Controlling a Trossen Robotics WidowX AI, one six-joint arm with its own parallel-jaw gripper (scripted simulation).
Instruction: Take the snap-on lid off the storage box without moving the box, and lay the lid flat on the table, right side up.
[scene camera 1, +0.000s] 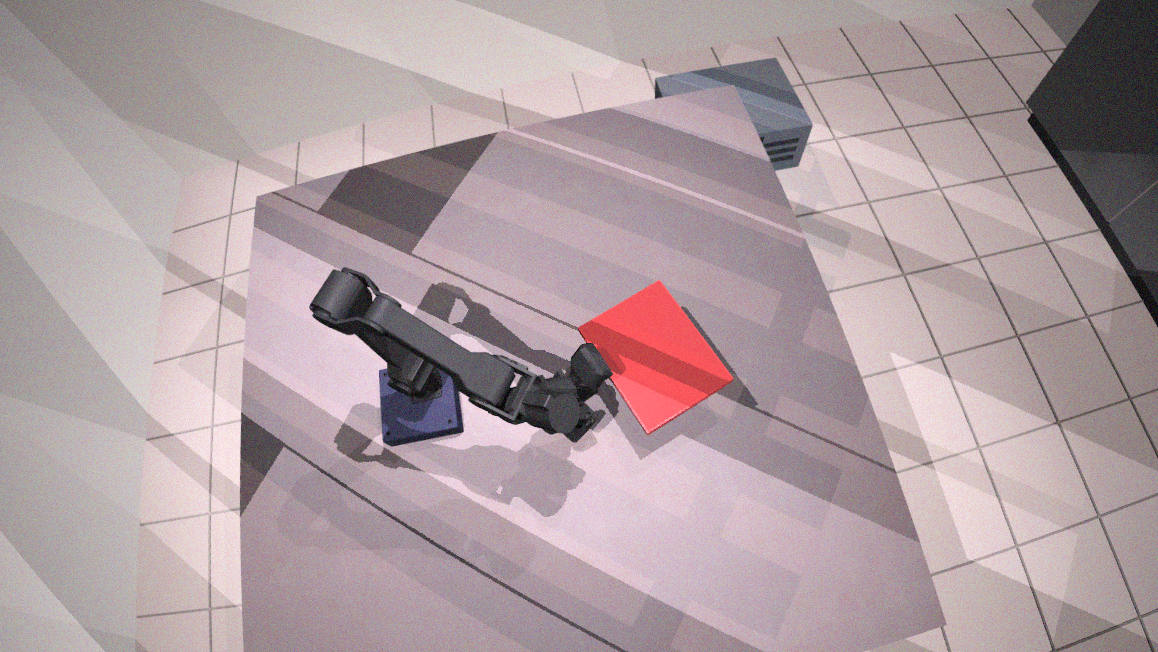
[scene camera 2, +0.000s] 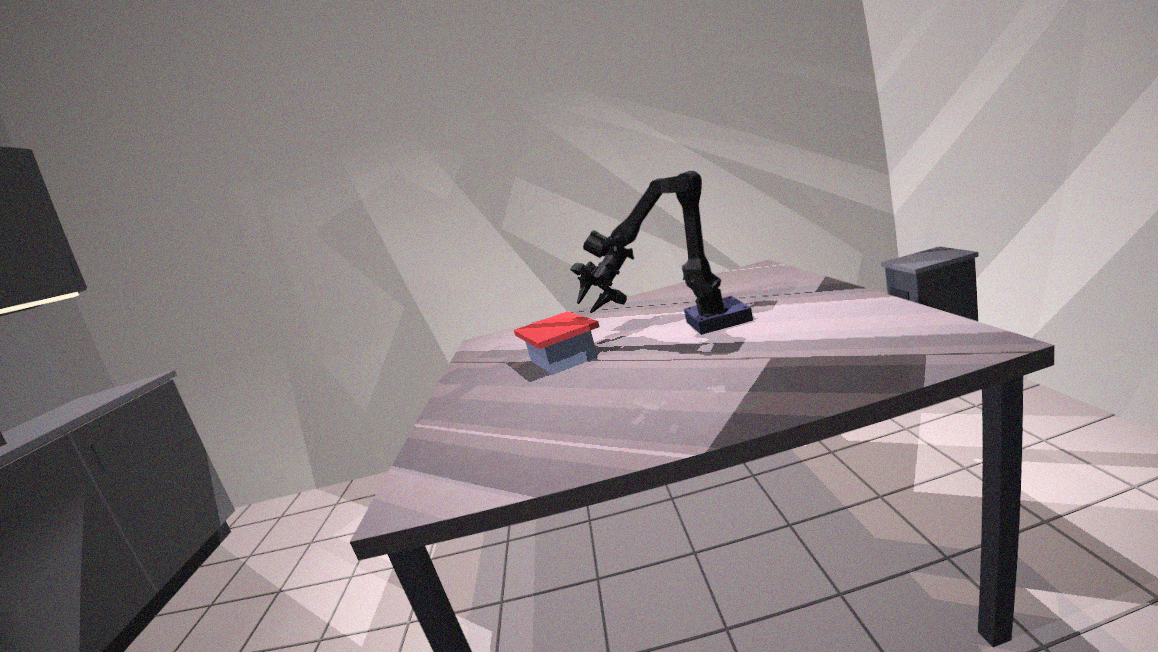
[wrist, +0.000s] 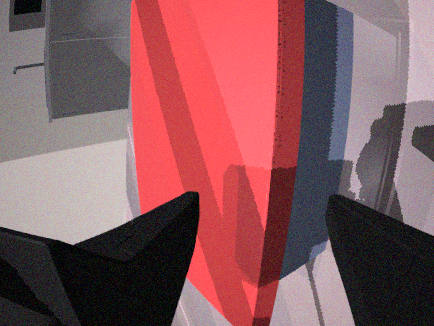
Scene:
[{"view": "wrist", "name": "my gripper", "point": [264, 205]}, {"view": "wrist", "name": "red lid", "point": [217, 99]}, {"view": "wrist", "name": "storage box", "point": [328, 64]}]

